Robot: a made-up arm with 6 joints. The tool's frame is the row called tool.
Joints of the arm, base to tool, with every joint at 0 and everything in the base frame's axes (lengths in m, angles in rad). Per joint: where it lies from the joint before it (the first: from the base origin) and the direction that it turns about. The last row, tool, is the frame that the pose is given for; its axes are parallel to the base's.
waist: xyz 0 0 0.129 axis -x
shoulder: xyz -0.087 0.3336 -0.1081 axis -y
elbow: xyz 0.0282 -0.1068 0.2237 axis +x
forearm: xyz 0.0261 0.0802 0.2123 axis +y
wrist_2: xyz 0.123 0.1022 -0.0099 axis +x
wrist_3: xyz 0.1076 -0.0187 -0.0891 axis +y
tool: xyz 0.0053 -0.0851 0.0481
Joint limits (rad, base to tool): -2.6..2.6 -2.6..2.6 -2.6..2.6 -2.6..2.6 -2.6..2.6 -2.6..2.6
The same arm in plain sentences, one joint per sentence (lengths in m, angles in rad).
The arm has six revolute joints in a row. What follows holds with every joint at zero, and every direction is one of the base frame's. The first joint is mounted 0.129 m along +z from the base frame's origin and turns about -x, from -2.6 to 2.6 rad. The second joint is mounted 0.087 m along -x and 0.3336 m along +y and 0.1081 m along -z from the first joint and turns about -y, from -2.6 to 2.6 rad. The third joint is mounted 0.0282 m along +x and 0.1068 m along -y and 0.2237 m along +z from the second joint and turns about +x, from -2.6 to 2.6 rad. The fourth joint is mounted 0.0261 m along +x and 0.0802 m along +y and 0.2123 m along +z from the third joint and turns about +y, from -2.6 to 2.6 rad. The fifth joint is mounted 0.123 m along +x and 0.1022 m along +y and 0.0099 m along -z from the fourth joint and turns about +x, from -2.6 to 2.6 rad. The sixth joint is mounted 0.1076 m along +x and 0.0187 m along -y and 0.0891 m along -z from the fifth joint and turns about +y, from -2.6 to 2.6 rad. The tool frame, which is the frame that the pose is given for, is mounted 0.0053 m along +x and 0.0851 m along -y and 0.0481 m along +z from the sixth joint; its axes are parallel to the base frame's.
